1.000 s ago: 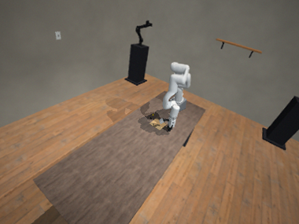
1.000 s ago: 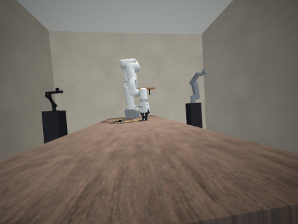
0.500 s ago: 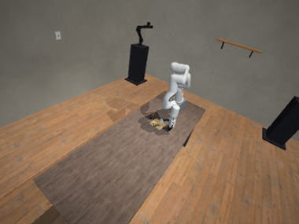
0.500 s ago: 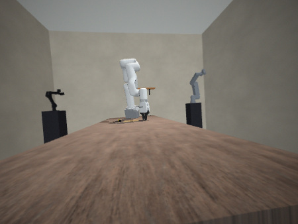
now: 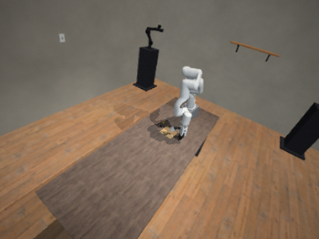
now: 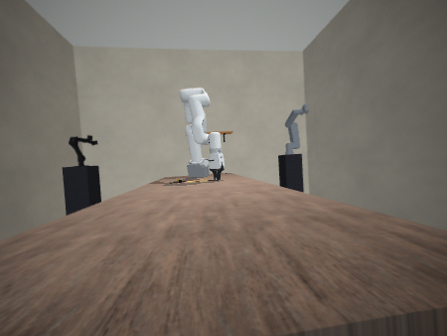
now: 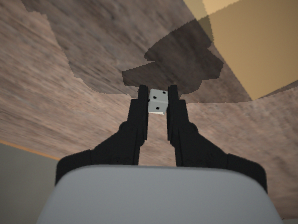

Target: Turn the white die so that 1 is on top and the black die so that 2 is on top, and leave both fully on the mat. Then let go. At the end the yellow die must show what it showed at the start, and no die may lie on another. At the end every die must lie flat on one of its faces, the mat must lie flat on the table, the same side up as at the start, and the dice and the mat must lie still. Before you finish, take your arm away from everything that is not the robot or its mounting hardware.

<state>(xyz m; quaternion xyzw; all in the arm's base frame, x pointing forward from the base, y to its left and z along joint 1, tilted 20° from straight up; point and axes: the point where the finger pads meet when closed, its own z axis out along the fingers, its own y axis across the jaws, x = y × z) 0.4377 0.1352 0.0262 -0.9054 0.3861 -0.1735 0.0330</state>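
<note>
Now: hand 130 mm to the left of the tan mat and 20 mm above it. The rest, counted from my hand: small yellow die 260 mm to the right, 80 mm behind, 10 mm below; then white die 10 mm below; then black die 240 mm to the right, 20 mm behind, 10 mm below.
</note>
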